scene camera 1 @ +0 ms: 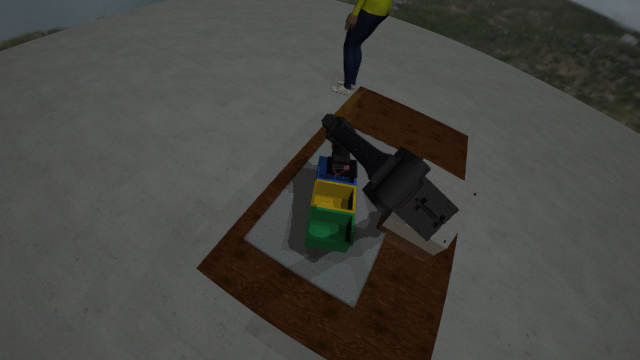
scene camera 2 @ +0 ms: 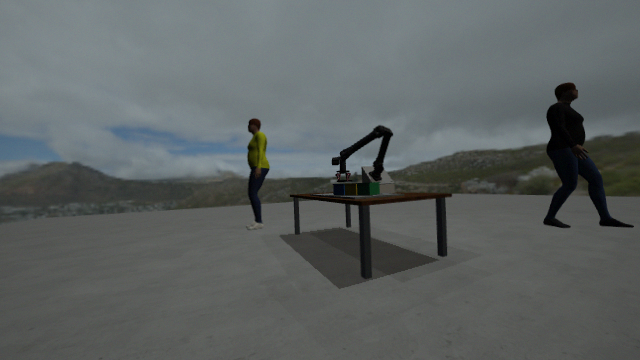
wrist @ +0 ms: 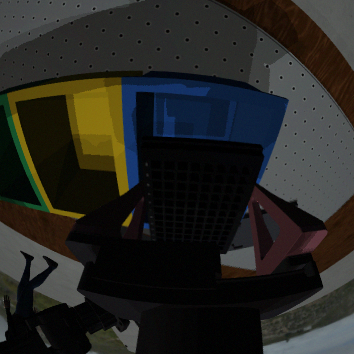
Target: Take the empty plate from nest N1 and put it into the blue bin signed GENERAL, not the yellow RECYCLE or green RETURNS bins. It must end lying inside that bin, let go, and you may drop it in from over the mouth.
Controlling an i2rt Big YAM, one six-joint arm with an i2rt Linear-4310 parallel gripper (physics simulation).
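Frame: origin at the arm's base, x ahead, y left, z up, level; millimetres.
Where they show: gripper, fingertip midpoint: (scene camera 1: 336, 167) (scene camera 2: 343, 181) (wrist: 197, 185); arm's base, origin of the base link: (scene camera 2: 374, 176).
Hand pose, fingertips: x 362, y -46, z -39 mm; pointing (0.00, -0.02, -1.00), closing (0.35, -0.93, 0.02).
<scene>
Things, the pixels of their top centre, and the offset from my fingertips. "pt": a spot on its surface instead. Level surfaces: height alone.
- empty black plate, middle of its top: (wrist: 195, 218) (scene camera 1: 342, 165) dx -21, dy -6, dz +15 mm
- blue bin, surface spot: (wrist: 272, 120) pt dx +69, dy -39, dz -19 mm
- yellow bin, middle of its top: (wrist: 68, 166) (scene camera 1: 334, 195) (scene camera 2: 355, 183) dx -38, dy +123, dz -19 mm
- dark grey flat piece, surface spot: (wrist: 245, 235) pt dx -179, dy -199, dz -107 mm
- table, its level: dz -132 mm
My gripper (scene camera 1: 341, 169) (scene camera 2: 343, 176) (wrist: 197, 185) is shut on the empty black plate (scene camera 1: 351, 168) (wrist: 200, 205), which lies roughly level between its two reddish fingers. The plate is low over the mouth of the blue bin (scene camera 1: 322, 168) (scene camera 2: 339, 189) (wrist: 272, 120); in the wrist view it covers the near part of the mouth, and the far part of the bin's inside shows beyond it. The height between plate and rim is hard to judge. No sign on the blue bin is readable. The plate's near end is hidden by the gripper body.
The yellow bin (scene camera 1: 334, 189) (wrist: 120, 140) touches the blue bin, and the green bin (scene camera 1: 325, 245) (scene camera 2: 371, 188) (wrist: 22, 155) stands beyond it. A dark grey flat piece (wrist: 245, 235) lies partly hidden behind a finger. A person (scene camera 1: 352, 47) (scene camera 2: 257, 165) stands beyond the table (scene camera 1: 240, 260).
</scene>
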